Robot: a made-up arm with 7 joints. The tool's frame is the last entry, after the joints. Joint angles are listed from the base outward. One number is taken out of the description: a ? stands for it. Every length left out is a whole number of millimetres.
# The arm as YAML. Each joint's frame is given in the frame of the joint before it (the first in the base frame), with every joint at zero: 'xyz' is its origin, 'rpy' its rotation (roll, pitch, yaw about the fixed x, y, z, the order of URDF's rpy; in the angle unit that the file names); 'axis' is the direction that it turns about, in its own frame. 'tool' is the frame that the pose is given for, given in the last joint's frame.
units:
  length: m
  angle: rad
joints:
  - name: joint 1
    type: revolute
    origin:
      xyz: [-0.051, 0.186, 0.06]
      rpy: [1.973, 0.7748, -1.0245]
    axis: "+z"
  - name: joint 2
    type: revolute
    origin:
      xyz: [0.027, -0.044, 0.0]
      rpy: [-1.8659, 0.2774, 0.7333]
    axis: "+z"
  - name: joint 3
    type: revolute
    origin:
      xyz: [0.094, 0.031, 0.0]
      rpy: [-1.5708, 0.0, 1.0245]
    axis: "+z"
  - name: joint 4
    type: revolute
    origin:
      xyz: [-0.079, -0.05, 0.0]
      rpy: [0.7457, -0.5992, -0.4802]
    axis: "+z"
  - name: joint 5
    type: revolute
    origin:
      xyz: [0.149, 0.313, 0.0]
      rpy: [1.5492, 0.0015, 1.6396]
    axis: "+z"
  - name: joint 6
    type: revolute
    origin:
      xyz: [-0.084, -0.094, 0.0]
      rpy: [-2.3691, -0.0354, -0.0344]
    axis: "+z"
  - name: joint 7
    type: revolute
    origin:
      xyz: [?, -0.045, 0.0]
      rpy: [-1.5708, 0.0, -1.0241]
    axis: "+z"
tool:
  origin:
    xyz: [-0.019, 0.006, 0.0]
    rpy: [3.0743, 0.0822, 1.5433]
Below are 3 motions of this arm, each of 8 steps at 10 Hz.
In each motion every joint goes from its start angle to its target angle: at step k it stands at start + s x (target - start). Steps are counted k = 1, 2, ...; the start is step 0. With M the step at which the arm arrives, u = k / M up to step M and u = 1 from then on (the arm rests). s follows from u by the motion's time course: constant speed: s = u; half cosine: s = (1 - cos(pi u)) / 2; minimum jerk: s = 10 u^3 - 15 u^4 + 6 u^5.
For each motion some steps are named. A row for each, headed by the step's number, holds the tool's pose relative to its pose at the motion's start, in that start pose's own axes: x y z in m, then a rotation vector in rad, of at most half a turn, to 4 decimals.
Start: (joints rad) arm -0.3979 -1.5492 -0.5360 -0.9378 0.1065 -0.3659 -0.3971
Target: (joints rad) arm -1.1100 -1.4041 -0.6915 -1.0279 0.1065 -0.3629 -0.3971
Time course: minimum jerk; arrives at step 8
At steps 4, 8:
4: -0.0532 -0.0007 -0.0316 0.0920 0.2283 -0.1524
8: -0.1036 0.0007 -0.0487 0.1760 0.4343 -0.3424

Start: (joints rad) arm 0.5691 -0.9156 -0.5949 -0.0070 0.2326 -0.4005 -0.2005
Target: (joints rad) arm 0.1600 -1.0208 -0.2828 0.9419 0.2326 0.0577 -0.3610
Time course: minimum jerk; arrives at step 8
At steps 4, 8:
4: -0.2407 -0.0390 -0.0789 -0.2247 0.7491 0.0423
8: -0.4891 -0.0289 0.0386 -0.2498 1.5109 0.3607

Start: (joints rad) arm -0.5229 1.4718 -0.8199 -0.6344 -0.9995 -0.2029 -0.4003
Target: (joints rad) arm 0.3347 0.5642 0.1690 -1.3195 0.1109 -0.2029 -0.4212
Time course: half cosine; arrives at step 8
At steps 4, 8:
4: -0.0640 -0.0992 -0.2133 -0.1999 0.6030 0.1146
8: -0.0564 -0.3462 -0.2917 -0.5439 0.7734 0.0062

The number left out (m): 0.097
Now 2 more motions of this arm.
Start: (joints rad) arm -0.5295 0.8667 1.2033 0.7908 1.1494 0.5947 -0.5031
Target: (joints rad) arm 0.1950 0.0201 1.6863 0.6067 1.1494 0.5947 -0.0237
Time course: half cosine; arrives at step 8
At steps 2, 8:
2: 0.0278 0.0637 0.0226 0.1702 -0.1081 0.0120
8: 0.0185 0.2297 0.3554 1.1197 -0.7108 0.0649

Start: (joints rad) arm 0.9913 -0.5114 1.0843 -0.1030 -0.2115 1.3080 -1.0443
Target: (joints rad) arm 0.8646 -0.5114 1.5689 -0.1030 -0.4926 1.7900 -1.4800
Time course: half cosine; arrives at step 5
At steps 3, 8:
3: -0.0533 0.0469 -0.0207 -0.1592 0.4066 0.5730
8: -0.0877 0.0551 -0.0252 -0.2526 0.6406 0.8553

